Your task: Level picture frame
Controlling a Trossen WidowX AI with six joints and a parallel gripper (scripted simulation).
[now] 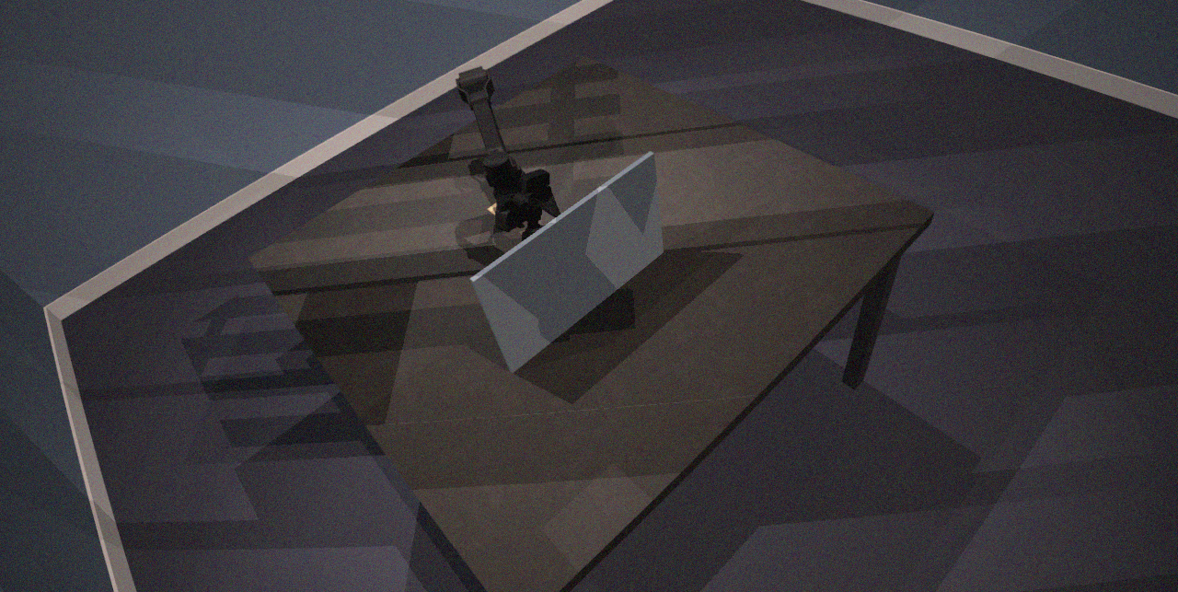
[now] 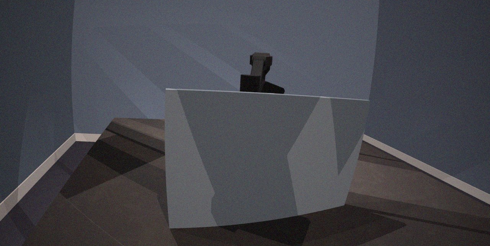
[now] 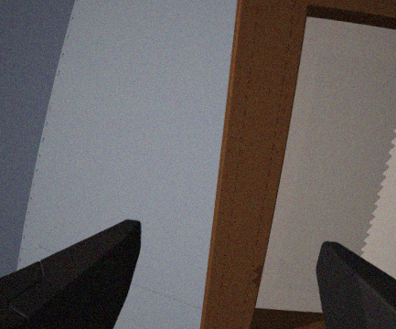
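My gripper tip is 50 mm short of the wooden picture frame, 50 mm above it and 10 mm to the left of it. Round my gripper tip: grey wall panel: 60 mm below, 50 mm ahead, 10 mm to the left.
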